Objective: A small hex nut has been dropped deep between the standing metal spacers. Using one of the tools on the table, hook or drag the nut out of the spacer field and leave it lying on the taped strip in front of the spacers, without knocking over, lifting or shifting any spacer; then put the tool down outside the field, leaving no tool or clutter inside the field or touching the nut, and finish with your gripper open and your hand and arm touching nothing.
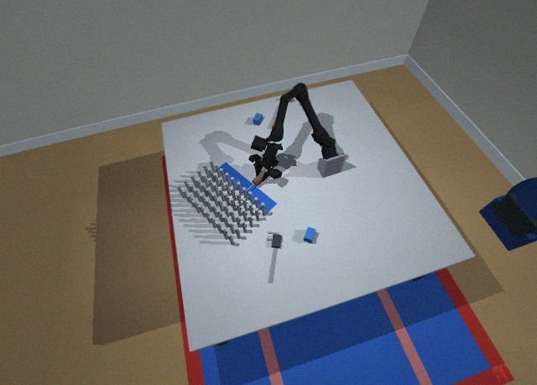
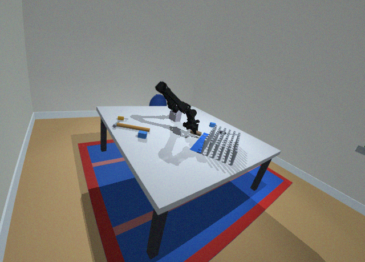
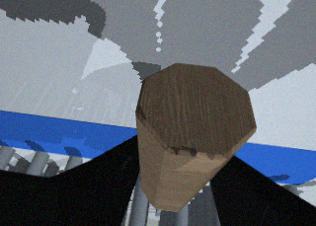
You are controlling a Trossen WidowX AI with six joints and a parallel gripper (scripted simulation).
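Now: gripper tip 8 cm short of the blue taped strip, 3 cm above it and 1 cm to the left of it. Also, from my gripper tip: thin hook tool: 9 cm ahead, 4 cm to the left; then yellow screwdriver: 49 cm behind, 44 cm to the right, 1 cm below.
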